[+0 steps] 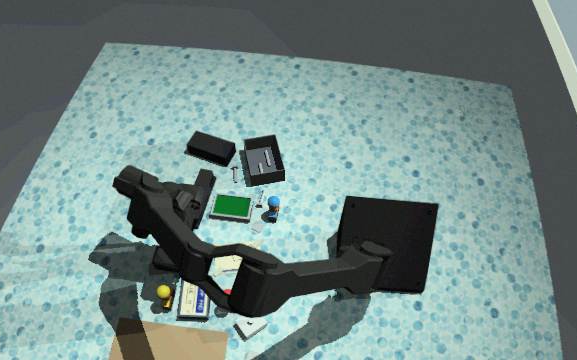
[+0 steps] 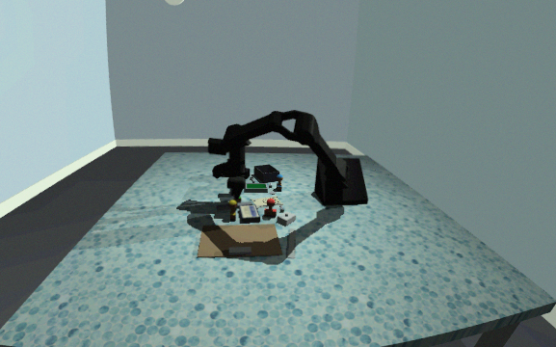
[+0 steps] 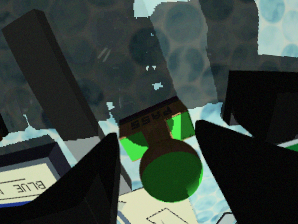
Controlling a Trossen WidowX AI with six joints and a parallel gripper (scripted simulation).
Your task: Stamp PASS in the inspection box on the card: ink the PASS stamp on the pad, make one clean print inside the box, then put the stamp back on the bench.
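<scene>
My gripper tip is now right at the green-knobbed stamp. From my gripper tip the other things lie so: blue-white tin 10 cm to the left, 6 cm behind, 1 cm below; beige card 11 cm behind, 2 cm below, 1 cm to the right; grey bar 5 cm to the left, 2 cm below.
</scene>
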